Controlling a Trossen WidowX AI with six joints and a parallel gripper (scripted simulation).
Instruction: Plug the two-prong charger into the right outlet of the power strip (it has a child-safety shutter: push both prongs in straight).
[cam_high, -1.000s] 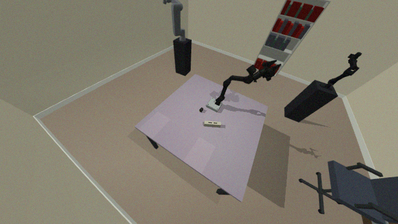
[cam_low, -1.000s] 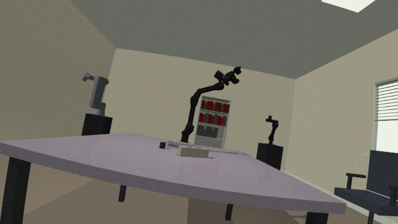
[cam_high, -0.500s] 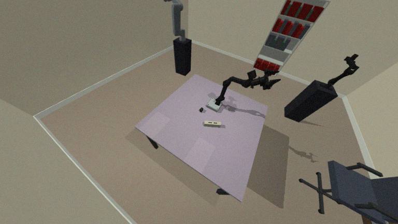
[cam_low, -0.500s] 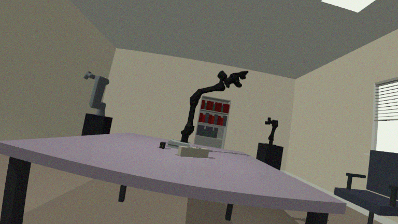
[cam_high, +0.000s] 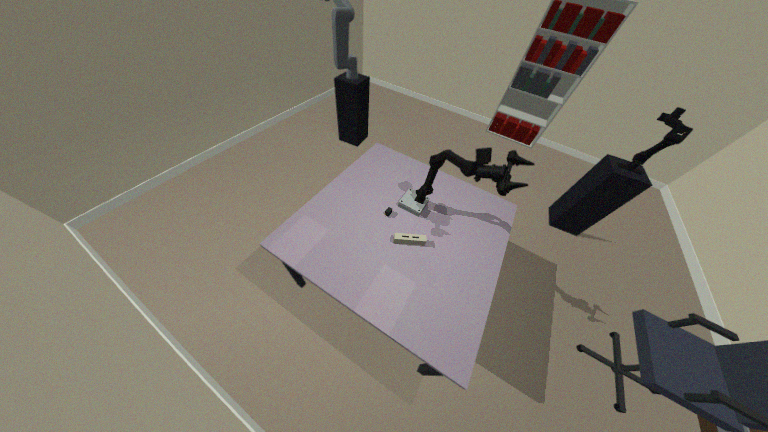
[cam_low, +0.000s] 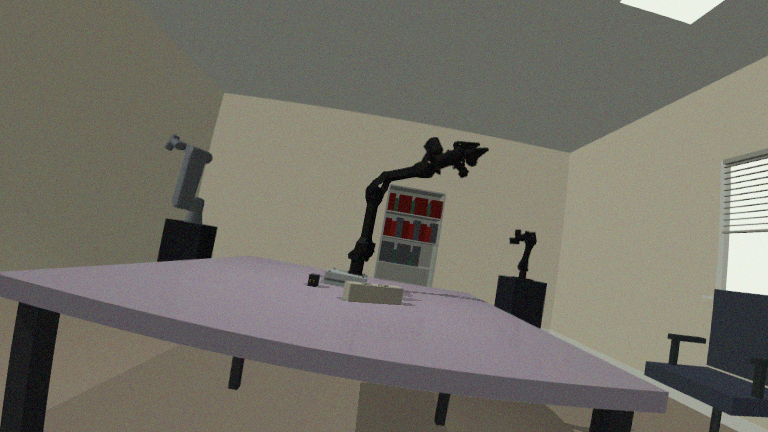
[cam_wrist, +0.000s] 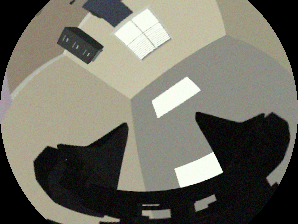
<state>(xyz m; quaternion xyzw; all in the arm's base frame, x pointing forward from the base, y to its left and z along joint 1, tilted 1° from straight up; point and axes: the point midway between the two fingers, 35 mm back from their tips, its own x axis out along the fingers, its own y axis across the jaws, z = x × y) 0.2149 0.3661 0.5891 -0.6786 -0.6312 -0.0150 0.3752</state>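
The two-prong charger is 1 cm behind my gripper tip, 57 cm to the right of it and 63 cm below it.
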